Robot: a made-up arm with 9 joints.
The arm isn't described. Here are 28 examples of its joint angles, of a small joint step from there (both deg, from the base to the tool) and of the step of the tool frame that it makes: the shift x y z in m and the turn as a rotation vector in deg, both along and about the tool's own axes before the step.
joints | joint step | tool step
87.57 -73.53 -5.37 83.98 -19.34 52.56 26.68 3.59 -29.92 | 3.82 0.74 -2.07 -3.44 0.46 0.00 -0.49 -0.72 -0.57 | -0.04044 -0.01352 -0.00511 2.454 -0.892 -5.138
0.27 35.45 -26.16 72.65 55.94 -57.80 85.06 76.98 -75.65 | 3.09 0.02 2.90 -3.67 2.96 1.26 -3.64 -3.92 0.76 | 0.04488 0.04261 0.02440 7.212 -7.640 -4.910
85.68 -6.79 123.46 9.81 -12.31 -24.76 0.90 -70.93 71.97 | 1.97 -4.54 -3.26 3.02 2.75 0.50 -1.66 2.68 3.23 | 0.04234 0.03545 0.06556 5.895 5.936 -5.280
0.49 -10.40 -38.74 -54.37 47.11 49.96 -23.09 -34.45 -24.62 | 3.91 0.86 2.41 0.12 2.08 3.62 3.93 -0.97 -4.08 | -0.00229 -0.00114 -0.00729 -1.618 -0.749 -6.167
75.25 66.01 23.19 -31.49 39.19 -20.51 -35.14 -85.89 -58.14 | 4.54 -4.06 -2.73 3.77 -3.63 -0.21 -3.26 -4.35 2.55 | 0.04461 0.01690 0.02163 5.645 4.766 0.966
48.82 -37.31 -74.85 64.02 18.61 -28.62 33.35 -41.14 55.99 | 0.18 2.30 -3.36 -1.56 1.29 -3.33 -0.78 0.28 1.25 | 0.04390 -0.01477 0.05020 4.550 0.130 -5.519
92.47 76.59 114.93 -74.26 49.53 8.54 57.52 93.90 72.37 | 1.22 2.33 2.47 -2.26 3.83 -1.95 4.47 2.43 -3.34 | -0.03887 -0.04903 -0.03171 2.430 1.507 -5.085
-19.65 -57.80 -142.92 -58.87 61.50 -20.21 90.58 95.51 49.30 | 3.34 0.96 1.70 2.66 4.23 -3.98 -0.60 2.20 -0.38 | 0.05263 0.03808 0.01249 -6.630 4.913 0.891
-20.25 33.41 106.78 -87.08 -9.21 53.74 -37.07 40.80 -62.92 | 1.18 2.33 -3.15 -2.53 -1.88 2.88 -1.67 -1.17 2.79 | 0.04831 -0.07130 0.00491 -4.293 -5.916 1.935
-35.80 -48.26 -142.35 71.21 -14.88 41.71 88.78 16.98 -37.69 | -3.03 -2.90 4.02 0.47 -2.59 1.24 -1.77 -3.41 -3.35 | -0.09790 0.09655 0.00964 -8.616 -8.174 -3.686
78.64 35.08 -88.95 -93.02 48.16 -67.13 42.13 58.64 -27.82 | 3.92 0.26 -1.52 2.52 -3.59 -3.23 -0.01 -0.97 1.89 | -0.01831 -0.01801 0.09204 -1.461 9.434 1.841
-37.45 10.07 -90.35 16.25 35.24 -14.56 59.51 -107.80 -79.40 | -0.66 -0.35 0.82 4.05 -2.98 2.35 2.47 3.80 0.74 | -0.01160 0.01935 -0.01658 -5.428 0.357 2.300
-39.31 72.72 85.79 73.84 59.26 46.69 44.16 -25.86 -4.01 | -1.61 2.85 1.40 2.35 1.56 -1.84 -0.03 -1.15 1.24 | 0.00548 -0.01783 0.00826 3.859 -0.093 -0.717
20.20 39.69 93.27 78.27 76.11 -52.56 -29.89 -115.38 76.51 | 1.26 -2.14 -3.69 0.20 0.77 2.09 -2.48 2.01 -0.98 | -0.00010 0.03657 -0.00467 0.287 2.928 -5.102
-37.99 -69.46 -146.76 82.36 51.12 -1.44 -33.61 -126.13 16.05 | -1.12 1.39 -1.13 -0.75 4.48 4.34 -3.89 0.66 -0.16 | -0.04341 0.00120 0.02823 1.233 6.647 3.906
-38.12 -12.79 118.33 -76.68 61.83 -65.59 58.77 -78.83 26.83 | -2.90 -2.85 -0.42 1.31 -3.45 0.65 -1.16 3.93 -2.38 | 0.04975 0.03474 -0.01125 -8.572 6.302 -1.804
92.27 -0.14 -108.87 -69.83 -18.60 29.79 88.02 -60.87 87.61 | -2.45 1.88 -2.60 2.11 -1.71 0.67 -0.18 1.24 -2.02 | -0.00665 -0.00037 -0.01964 -2.225 5.078 -3.126
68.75 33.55 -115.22 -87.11 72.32 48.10 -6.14 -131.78 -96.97 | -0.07 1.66 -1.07 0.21 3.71 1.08 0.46 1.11 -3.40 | -0.00544 -0.00456 -0.00762 -2.865 -0.401 -0.924
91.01 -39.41 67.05 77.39 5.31 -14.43 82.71 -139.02 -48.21 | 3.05 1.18 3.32 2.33 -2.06 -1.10 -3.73 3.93 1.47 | -0.02939 0.01447 -0.00747 -3.011 5.058 2.454
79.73 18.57 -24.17 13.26 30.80 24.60 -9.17 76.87 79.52 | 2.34 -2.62 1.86 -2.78 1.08 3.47 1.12 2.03 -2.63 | -0.00131 0.07493 -0.02065 -8.757 0.096 -4.777
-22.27 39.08 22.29 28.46 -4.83 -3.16 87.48 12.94 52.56 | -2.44 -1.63 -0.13 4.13 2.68 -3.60 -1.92 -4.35 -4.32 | 0.01737 0.00231 -0.02530 -2.383 5.563 4.084
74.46 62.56 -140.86 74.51 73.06 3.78 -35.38 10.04 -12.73 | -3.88 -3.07 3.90 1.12 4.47 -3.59 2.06 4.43 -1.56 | 0.02071 0.05785 0.00776 -6.739 4.583 -1.564
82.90 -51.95 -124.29 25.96 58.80 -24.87 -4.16 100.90 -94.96 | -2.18 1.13 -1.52 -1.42 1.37 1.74 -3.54 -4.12 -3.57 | -0.02458 0.02167 0.01174 2.466 3.790 -1.860
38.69 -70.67 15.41 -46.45 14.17 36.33 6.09 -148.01 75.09 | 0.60 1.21 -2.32 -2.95 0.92 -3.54 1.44 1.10 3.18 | 0.03462 -0.03846 0.00510 -0.336 -2.522 8.199
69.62 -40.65 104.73 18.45 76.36 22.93 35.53 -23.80 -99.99 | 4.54 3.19 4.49 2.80 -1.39 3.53 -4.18 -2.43 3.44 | 0.00945 0.02729 0.02949 1.287 -6.481 -3.807
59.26 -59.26 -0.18 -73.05 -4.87 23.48 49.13 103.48 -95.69 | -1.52 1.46 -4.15 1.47 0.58 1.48 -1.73 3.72 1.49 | -0.00509 -0.04579 -0.02280 -3.245 2.993 -3.774
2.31 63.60 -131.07 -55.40 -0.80 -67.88 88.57 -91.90 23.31 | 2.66 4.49 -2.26 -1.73 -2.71 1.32 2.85 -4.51 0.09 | -0.07573 0.03902 -0.00931 4.770 -4.312 9.998
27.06 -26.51 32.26 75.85 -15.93 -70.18 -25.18 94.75 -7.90 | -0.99 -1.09 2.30 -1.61 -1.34 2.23 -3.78 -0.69 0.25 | -0.00755 -0.02389 0.05026 -2.215 1.711 0.531
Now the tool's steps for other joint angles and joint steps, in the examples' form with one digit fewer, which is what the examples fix.
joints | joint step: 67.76 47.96 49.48 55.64 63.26 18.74 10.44 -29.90 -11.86 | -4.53 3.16 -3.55 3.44 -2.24 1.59 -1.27 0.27 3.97
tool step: -0.0002 -0.0562 0.0372 6.96 -0.70 4.47
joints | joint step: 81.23 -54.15 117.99 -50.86 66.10 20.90 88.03 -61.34 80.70 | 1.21 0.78 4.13 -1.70 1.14 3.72 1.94 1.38 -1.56
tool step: 0.0203 0.0415 0.0370 5.05 -1.64 -0.99
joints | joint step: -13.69 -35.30 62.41 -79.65 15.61 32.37 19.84 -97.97 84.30 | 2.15 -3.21 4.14 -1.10 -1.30 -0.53 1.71 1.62 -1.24
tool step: 0.0070 0.0337 0.0000 0.05 0.77 1.48
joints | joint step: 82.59 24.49 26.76 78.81 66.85 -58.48 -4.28 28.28 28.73 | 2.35 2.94 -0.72 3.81 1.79 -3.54 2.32 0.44 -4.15
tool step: -0.0015 -0.0434 0.0026 -1.04 2.63 3.47
